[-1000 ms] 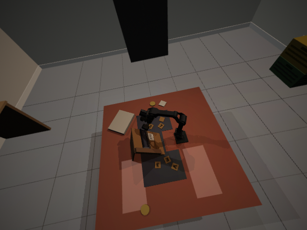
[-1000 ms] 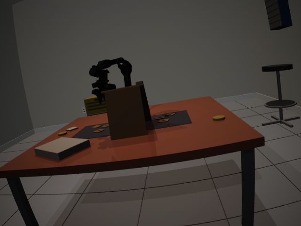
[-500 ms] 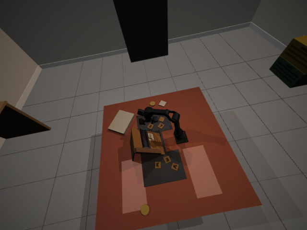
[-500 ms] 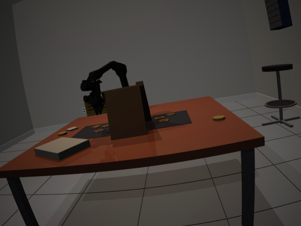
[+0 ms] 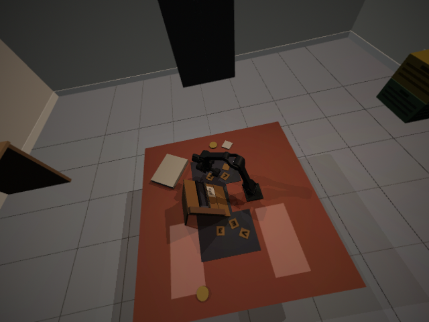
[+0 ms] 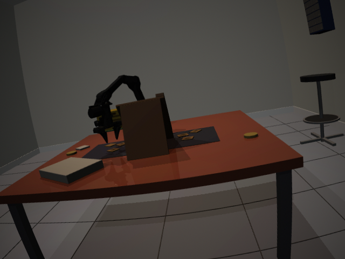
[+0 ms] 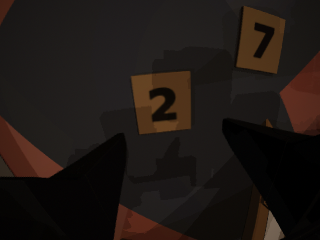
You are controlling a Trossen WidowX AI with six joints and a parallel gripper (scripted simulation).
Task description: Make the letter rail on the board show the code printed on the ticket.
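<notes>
My gripper tip is 5 cm above the tile. The rest, counted from my gripper tip: book 29 cm ahead, 20 cm to the right, 4 cm below; dark mat 21 cm to the left, 5 cm below, 4 cm behind; white ticket 16 cm to the left, 5 cm above, 4 cm ahead.
</notes>
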